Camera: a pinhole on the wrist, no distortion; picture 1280 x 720 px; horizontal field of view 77.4 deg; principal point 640.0 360.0 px. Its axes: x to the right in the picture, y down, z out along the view. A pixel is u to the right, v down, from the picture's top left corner.
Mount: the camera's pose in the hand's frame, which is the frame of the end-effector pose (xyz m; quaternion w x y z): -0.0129 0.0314 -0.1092 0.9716 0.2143 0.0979 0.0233
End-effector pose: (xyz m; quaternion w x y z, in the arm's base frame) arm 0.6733 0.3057 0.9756 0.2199 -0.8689 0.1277 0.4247
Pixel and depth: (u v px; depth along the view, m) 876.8 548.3 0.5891
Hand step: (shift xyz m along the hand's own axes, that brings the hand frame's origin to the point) 0.2757 -0.0700 0.4415
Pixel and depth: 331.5 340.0 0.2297
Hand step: -0.0538 -0.0762 0.1086
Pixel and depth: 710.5 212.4 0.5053
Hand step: 0.1323 -0.2575 0.2927
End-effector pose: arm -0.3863 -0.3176 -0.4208 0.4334 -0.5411 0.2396 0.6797
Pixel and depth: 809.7 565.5 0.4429
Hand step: 0.1676 -0.0395 0.3155
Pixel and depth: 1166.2 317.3 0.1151
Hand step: 0.0844 -0.0150 -0.0231
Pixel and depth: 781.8 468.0 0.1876
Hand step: 0.0572 -0.0200 0.0622
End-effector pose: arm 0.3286 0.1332 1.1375 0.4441 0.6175 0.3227 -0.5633
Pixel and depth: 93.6 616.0 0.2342
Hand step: -0.1232 -0.0109 0.1595
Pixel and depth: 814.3 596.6 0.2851
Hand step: 0.1048 -0.0040 0.1686
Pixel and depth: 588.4 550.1 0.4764
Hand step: 0.0520 -0.0647 0.3676
